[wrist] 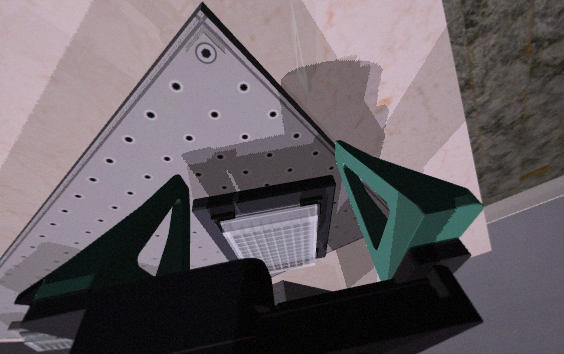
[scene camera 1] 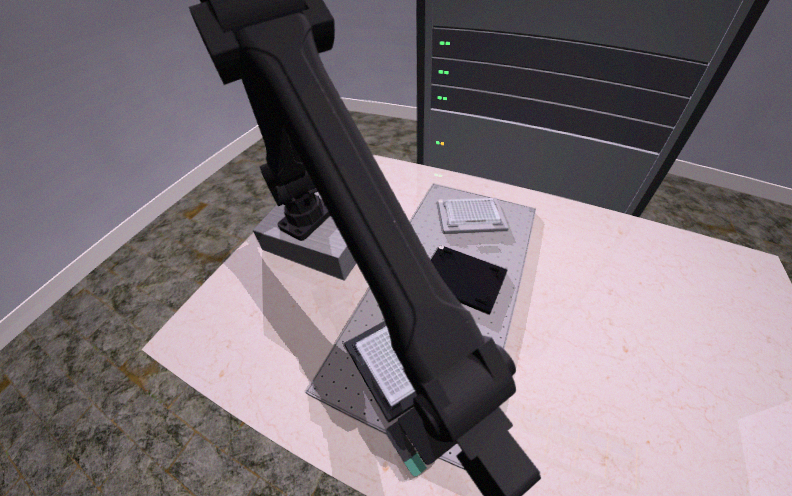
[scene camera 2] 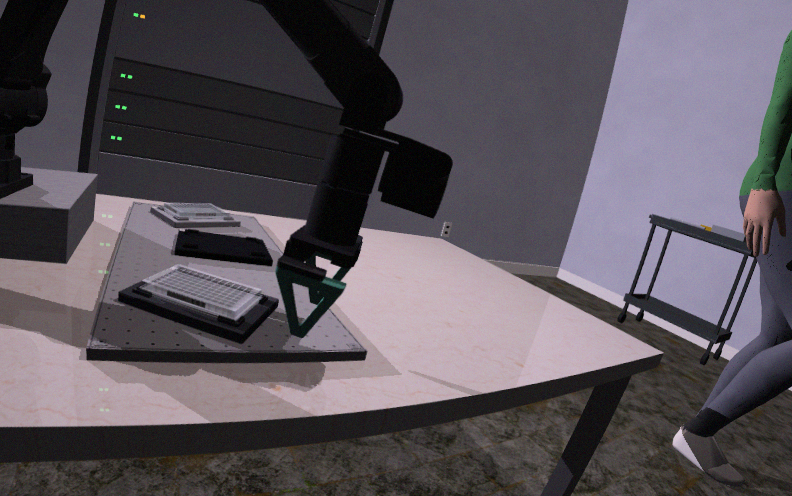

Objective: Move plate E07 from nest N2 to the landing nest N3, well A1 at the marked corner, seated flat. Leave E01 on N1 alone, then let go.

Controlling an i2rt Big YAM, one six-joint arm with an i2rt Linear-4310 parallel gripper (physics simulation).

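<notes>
A clear-white well plate [scene camera 1: 382, 362] [scene camera 2: 201, 292] [wrist: 275, 240] lies in the near dark nest [scene camera 1: 370, 379] [scene camera 2: 175, 315] [wrist: 270, 197] and looks flat. The middle black nest [scene camera 1: 473, 280] [scene camera 2: 222, 246] holds no plate. A second plate [scene camera 1: 474, 210] [scene camera 2: 195, 210] sits on the far light-grey nest [scene camera 1: 476, 228] [scene camera 2: 227, 223]. Plate and nest names are not readable, nor is well A1. My gripper [scene camera 2: 309, 318] [wrist: 259, 164] is open and empty, beside the near nest, right of it in scene camera 2 and apart from its plate. In scene camera 1, a green finger [scene camera 1: 414, 464] shows; the arm hides part of the near plate.
The nests stand on a perforated grey board [scene camera 1: 336, 373] [scene camera 2: 344, 344] [wrist: 165, 120] on the pale table [scene camera 1: 613, 350] [scene camera 2: 467, 315]. The arm's block base [scene camera 1: 303, 251] [scene camera 2: 40, 227] is left of the board. A rack stands behind; a person and a cart [scene camera 2: 678, 312] are at the right.
</notes>
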